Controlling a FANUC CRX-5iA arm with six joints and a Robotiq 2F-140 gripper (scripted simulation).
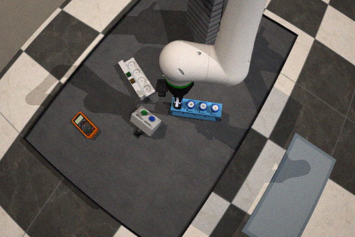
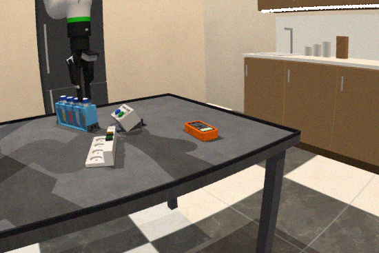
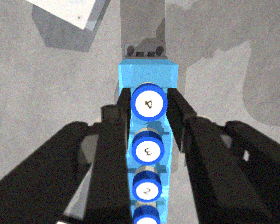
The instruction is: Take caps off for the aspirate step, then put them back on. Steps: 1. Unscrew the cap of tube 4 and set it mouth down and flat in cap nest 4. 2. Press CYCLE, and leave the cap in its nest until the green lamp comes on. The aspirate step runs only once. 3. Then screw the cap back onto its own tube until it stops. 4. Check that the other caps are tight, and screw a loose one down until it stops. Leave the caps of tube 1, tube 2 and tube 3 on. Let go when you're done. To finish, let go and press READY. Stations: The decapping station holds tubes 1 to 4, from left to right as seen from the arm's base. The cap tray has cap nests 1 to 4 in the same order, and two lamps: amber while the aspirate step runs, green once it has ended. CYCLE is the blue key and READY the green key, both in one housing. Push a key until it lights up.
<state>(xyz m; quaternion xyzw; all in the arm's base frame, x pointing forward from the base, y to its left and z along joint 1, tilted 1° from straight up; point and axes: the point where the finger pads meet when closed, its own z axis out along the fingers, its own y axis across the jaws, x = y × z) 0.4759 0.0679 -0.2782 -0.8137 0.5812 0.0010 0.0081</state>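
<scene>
My hand is 110 mm short of the blue key, 80 mm to the left of it and 80 mm above it. Round my hand: grey key housing (120 mm ahead, 100 mm to the right, 100 mm below); then green key (100 mm ahead, 120 mm to the right, 80 mm below); then cap 2 (30 mm behind, 100 mm to the left, 40 mm below).
</scene>
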